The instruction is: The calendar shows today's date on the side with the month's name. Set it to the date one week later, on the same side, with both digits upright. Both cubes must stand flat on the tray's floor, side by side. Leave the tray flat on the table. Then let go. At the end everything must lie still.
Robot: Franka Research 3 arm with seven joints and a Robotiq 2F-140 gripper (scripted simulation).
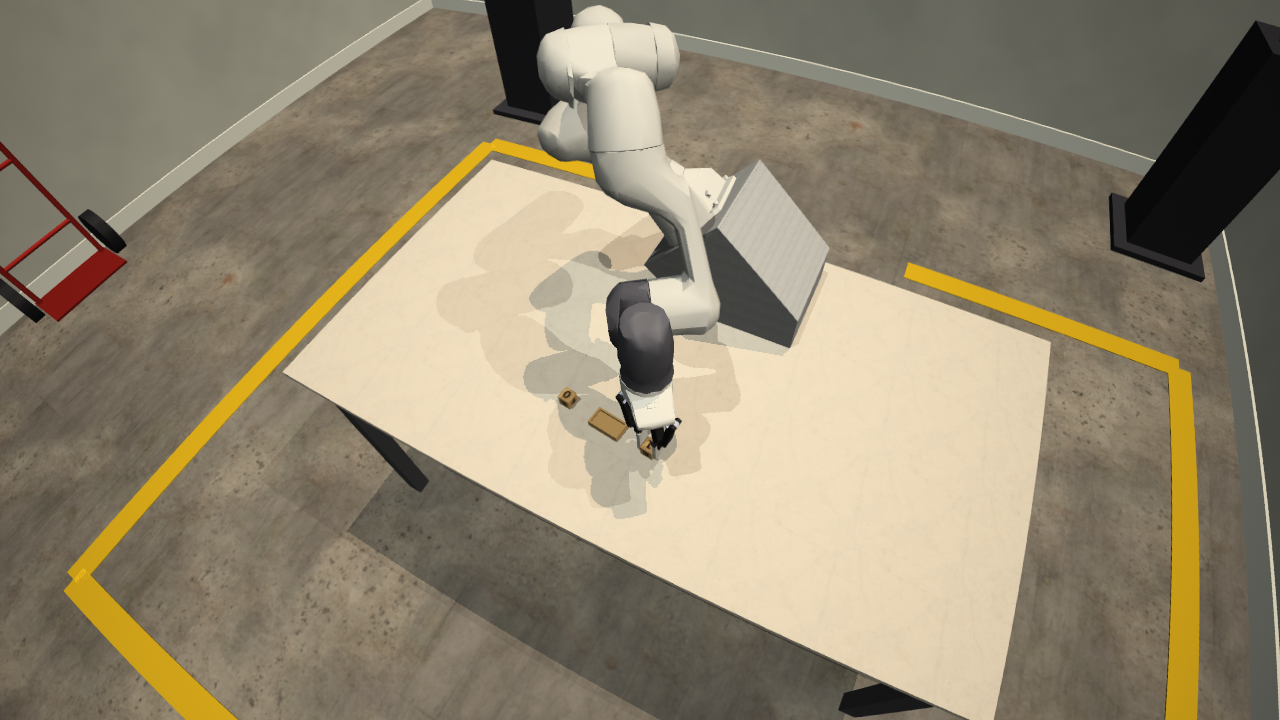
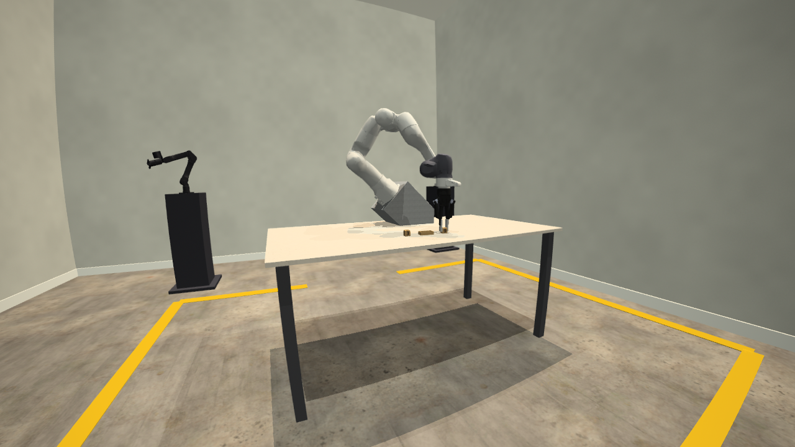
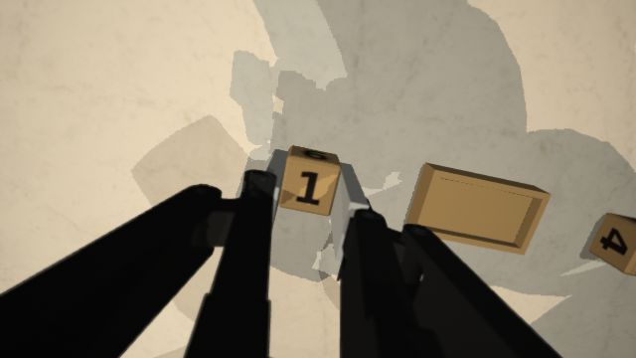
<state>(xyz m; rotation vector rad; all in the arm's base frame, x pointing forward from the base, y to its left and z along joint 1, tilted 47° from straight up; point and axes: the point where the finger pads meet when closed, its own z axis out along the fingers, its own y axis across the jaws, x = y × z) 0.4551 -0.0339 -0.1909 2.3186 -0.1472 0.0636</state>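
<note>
My hand is 3 cm past the wooden digit cube, 21 cm to the left of it and 3 cm above it. From my hand the other things lie so: wooden tray: 1 cm behind, 11 cm to the right, 3 cm below.
</note>
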